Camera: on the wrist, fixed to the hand. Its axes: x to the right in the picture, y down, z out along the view.
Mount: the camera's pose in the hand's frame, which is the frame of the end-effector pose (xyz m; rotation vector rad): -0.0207 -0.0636 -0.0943 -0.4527 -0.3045 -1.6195
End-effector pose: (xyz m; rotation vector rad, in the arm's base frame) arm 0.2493 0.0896 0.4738 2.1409 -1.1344 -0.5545
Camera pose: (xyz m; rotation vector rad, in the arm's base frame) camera 0.3331 0.1660 0.4965 2.1406 0.8489 -1.6090
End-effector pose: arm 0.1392 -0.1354 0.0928 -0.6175 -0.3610 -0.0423
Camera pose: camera 0.1406 -0.2428 0.0500 -0.6293 -1.0897 -1.6275
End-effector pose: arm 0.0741 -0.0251 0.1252 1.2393 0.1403 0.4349
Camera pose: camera 0.0392 0.0337 0.0320 0.4327 0.6633 -1.0695
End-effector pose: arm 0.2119 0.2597 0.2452 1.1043 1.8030 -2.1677
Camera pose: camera 0.2370 0.3547 0.3061 0.7703 -2.0643 1.1559
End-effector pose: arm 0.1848 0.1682 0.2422 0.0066 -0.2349 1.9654
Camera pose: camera 0.2608 0.1892 0.1577 0.1522 -0.6177 0.2702
